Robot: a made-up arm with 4 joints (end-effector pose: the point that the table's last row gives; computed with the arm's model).
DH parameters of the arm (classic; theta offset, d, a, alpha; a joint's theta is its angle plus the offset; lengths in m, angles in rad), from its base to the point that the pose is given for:
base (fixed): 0 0 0 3.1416
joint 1: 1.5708 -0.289 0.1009 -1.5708
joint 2: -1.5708 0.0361 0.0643 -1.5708
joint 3: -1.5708 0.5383 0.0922 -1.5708
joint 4: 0.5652 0 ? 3.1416
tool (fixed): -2.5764 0.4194 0 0
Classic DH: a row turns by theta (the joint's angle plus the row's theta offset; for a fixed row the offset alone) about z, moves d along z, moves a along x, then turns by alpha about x.
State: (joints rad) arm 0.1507 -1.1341 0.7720 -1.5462
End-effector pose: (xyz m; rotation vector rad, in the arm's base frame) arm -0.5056 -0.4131 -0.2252 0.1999 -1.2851 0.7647
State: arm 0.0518 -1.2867 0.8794 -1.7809
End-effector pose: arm -0.4610 -0.3558 -0.2961 0.1360 -1.4413 0.8699
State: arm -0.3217 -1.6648 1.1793 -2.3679
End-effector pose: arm -0.4031 -0.2121 -0.3548 0.0013 -1.7209 1.0833
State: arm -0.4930 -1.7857 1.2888 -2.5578
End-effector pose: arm -0.4120 -0.1887 -0.3346 -0.0102 -1.7677 1.1650
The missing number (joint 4, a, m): 0.1081
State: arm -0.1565 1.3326 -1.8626 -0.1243
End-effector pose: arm 0.4494 -0.1518 0.7666 -0.9032 1.4890 -1.0139
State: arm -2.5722 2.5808 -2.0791 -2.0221
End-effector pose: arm -0.5106 -0.0907 0.7824 -1.2752 0.2329 1.5663
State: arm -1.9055 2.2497 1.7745 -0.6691
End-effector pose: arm 0.1563 -0.3759 0.9331 0.6283 1.4000 -1.0619
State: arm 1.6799 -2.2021 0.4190 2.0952
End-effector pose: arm -0.0487 0.2100 -0.2942 -2.3008 -0.2312 0.9568
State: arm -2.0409 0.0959 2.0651 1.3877
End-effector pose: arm 0.6775 -0.0828 0.0234 2.0870 0.2408 0.4977
